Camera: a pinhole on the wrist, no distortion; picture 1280 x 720 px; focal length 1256.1 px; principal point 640.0 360.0 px. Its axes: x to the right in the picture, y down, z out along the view. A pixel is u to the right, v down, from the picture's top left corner.
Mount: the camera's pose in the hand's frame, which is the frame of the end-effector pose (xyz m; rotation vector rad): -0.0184 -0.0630 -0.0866 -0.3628 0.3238 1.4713
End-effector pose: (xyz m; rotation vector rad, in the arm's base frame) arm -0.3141 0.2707 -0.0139 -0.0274 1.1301 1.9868
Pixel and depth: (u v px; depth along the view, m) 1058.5 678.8 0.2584
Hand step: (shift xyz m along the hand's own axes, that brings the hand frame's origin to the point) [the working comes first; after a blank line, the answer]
In the camera's frame: 0.0861 0.0656 0.2584

-0.0796 0.1295 0.1076
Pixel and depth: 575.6 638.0 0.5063
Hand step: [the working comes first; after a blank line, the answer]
In the camera's frame: -0.0260 0.1121 0.5063

-0.1365 0.1376 0.3775
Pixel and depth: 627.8 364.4 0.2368
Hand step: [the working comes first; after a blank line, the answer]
In the camera's frame: -0.0023 0.0008 0.2368

-0.0215 0.0364 0.1283
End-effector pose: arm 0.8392 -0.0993 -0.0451 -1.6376 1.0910 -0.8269
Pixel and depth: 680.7 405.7 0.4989
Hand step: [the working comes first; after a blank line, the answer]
In the camera's frame: 0.0162 0.0182 0.4989

-0.0396 0.1664 0.3566
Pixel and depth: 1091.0 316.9 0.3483
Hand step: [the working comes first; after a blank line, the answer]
In the camera's frame: 0.1251 -0.0120 0.3483

-0.0001 0.1981 0.1753
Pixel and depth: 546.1 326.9 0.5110
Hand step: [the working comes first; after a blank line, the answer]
In the camera's frame: -0.0382 -0.0135 0.5110

-0.0123 0.1206 0.3920
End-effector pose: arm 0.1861 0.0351 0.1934 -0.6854 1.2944 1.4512
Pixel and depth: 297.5 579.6 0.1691
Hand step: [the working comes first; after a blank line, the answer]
In the camera's frame: -0.0461 0.0296 0.1691

-0.0528 -0.0303 0.0847
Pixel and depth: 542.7 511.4 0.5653
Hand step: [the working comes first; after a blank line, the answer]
In the camera's frame: -0.0438 0.0681 0.5653

-0.0945 0.1440 0.4402
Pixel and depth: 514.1 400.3 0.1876
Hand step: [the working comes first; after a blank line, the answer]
In the camera's frame: -0.0188 0.0060 0.1876

-0.0274 0.0008 0.0907
